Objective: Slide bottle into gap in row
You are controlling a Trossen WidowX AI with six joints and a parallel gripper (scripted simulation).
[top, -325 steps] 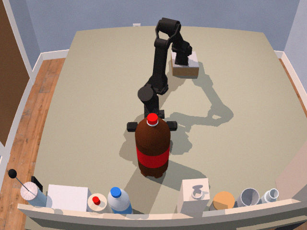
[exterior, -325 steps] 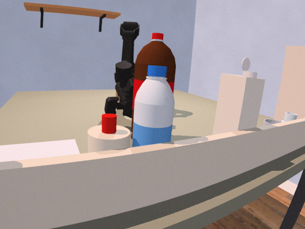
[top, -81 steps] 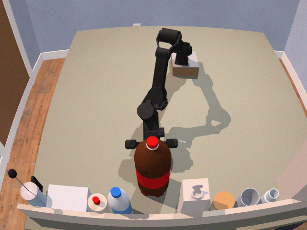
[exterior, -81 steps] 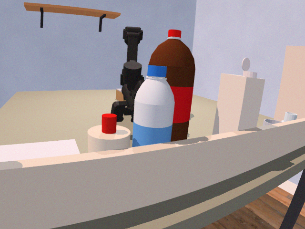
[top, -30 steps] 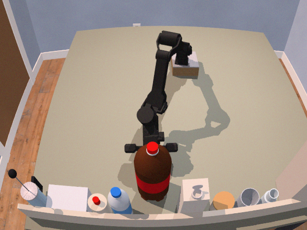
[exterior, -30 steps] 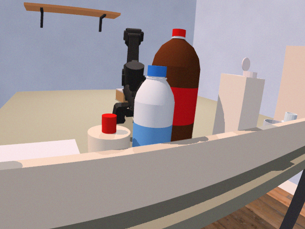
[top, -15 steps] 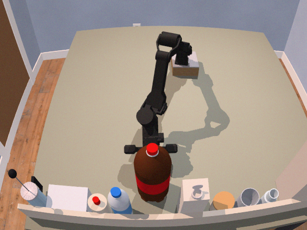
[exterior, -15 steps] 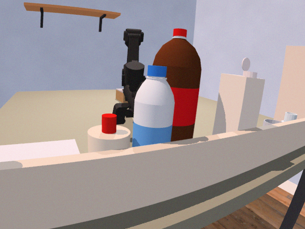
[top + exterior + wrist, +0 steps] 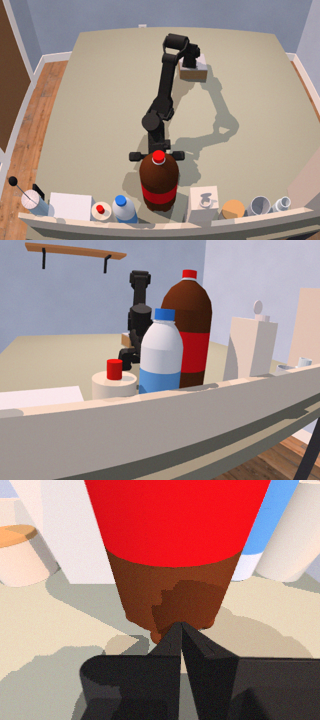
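Now: hand 80 mm short of the brown cola bottle, 30 mm to the right of it and 90 mm below it. From my hand the other things lie so: raised rail: 190 mm ahead, 190 mm to the left, 10 mm below; blue-capped water bottle: 190 mm ahead, 70 mm to the right, 50 mm above; orange-lidded jar: 130 mm ahead, 280 mm to the left, 20 mm below.
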